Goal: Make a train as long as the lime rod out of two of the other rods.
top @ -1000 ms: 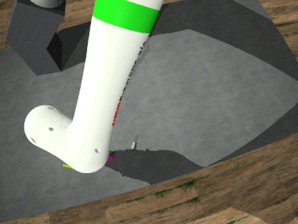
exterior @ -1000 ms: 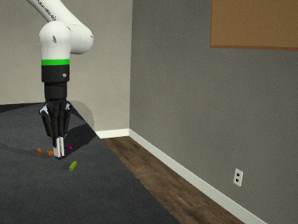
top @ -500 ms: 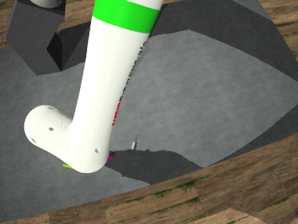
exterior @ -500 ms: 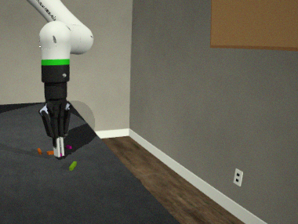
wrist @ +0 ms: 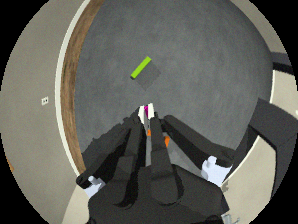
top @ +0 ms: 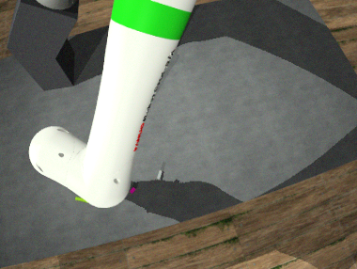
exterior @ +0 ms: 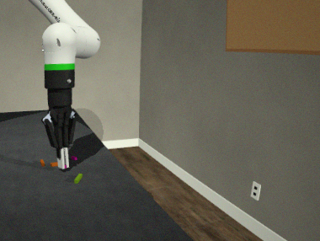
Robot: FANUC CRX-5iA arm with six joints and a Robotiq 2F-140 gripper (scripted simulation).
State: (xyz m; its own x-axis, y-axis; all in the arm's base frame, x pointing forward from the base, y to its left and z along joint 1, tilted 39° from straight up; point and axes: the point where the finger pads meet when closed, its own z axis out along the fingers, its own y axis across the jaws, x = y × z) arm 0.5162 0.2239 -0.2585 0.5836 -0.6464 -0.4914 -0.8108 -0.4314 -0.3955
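Right now the grey rod is 20 cm to the left of my hand and 4 cm below it. From my hand the other things lie so: lime rod 4 cm ahead, 8 cm to the right, 4 cm below.
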